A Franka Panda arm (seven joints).
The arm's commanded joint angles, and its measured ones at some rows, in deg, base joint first. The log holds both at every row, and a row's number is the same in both.
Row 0, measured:
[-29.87 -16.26 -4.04 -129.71 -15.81 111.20 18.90]
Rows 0 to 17, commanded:
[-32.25 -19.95 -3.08 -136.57 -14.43 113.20 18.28]
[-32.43 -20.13 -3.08 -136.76 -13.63 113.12 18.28]
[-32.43 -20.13 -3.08 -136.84 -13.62 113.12 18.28]
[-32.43 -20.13 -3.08 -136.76 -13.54 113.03 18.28]
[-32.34 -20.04 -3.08 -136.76 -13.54 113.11 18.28]
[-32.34 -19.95 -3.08 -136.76 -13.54 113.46 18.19]
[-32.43 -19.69 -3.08 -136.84 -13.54 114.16 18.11]
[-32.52 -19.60 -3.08 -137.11 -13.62 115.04 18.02]
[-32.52 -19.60 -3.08 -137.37 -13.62 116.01 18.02]
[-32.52 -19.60 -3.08 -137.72 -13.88 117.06 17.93]
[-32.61 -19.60 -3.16 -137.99 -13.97 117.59 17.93]
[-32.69 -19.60 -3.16 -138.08 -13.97 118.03 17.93]
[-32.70 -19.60 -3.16 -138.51 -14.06 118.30 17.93]
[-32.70 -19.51 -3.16 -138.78 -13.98 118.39 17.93]
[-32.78 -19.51 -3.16 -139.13 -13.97 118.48 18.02]
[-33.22 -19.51 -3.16 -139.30 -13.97 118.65 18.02]
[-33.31 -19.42 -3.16 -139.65 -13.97 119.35 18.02]
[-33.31 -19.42 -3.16 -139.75 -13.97 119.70 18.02]
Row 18, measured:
[-32.03 -18.83 -3.94 -138.16 -14.47 117.23 18.74]
